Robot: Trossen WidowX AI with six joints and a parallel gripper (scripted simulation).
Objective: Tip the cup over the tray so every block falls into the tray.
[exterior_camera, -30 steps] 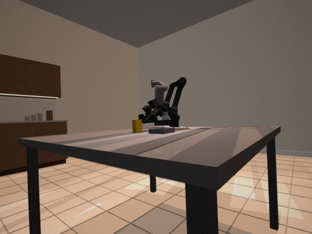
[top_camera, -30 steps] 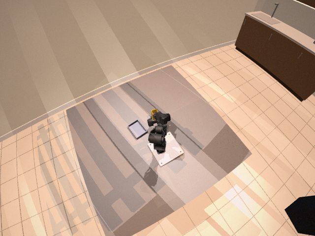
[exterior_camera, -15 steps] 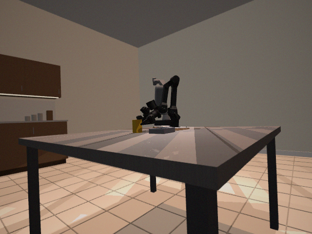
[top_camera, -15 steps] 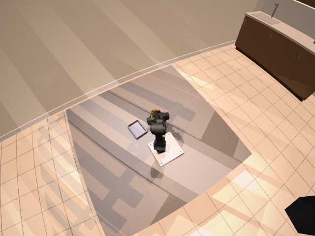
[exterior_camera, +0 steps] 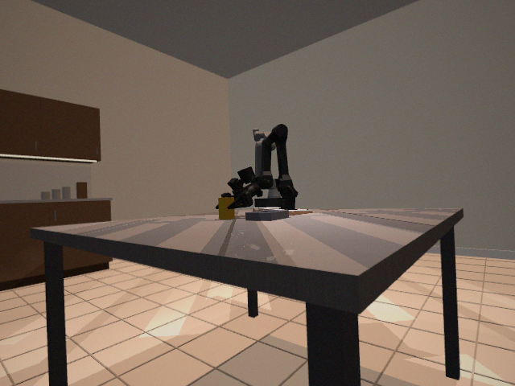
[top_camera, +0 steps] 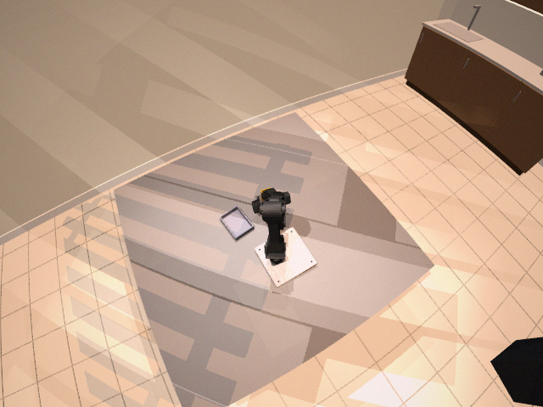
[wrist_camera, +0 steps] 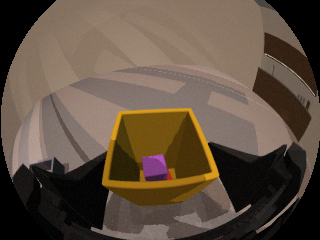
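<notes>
Right now my gripper tip is 2 cm past the red block and 2 cm above it. From my gripper tip the other things lie so: orange block 3 cm below, 2 cm behind, 1 cm to the left; then purple block 2 cm behind, 1 cm to the left; then yellow square cup 2 cm below, 2 cm behind, 1 cm to the left.
</notes>
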